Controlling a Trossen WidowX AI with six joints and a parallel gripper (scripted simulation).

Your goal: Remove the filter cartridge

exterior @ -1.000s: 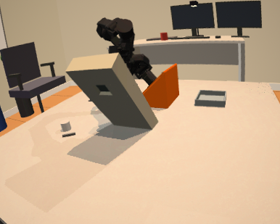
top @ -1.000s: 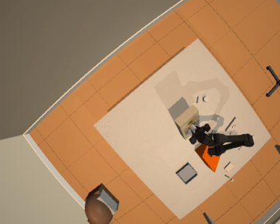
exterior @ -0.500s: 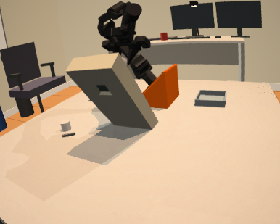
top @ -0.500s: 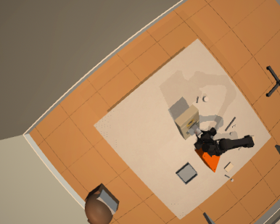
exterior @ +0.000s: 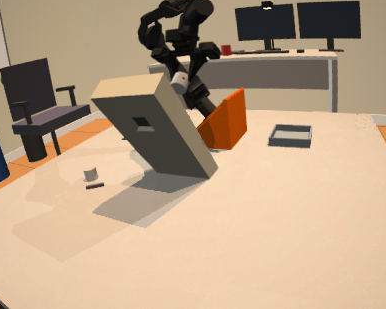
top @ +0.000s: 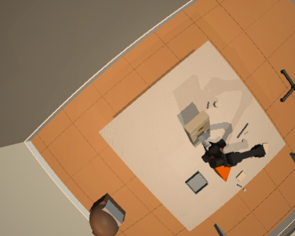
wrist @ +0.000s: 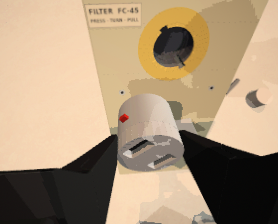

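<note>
My gripper tip is now 31 cm past the grey tray, 27 cm to the right of it and 27 cm above it. The rest, counted from my gripper tip: beige service panel: 12 cm below, 6 cm ahead, 5 cm to the right; round filter cartridge: right at my gripper tip.
</note>
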